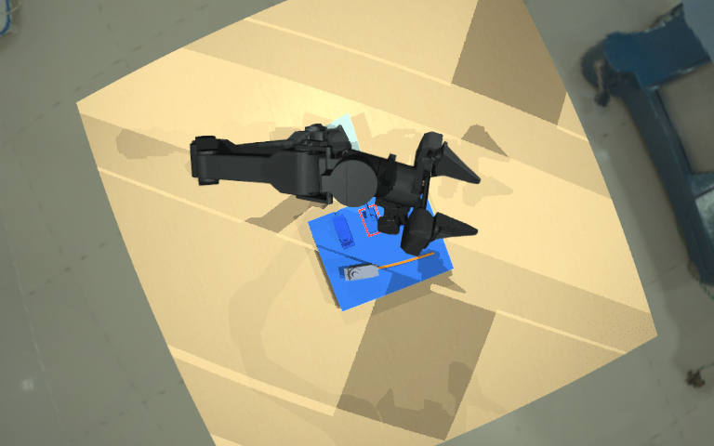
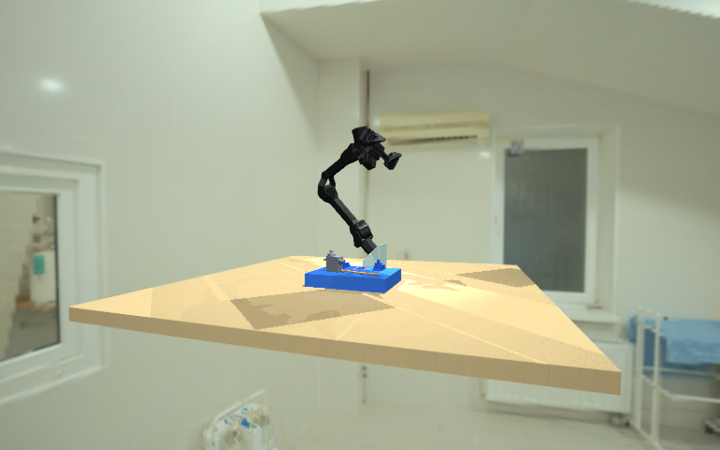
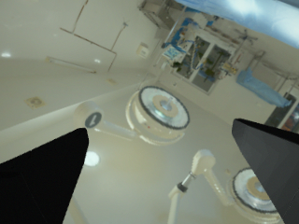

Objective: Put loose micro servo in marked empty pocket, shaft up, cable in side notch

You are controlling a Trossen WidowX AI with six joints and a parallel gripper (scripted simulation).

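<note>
Right now the deck is 60 mm ahead of my gripper tip, 140 mm to the right of it and 480 mm below it.
</note>
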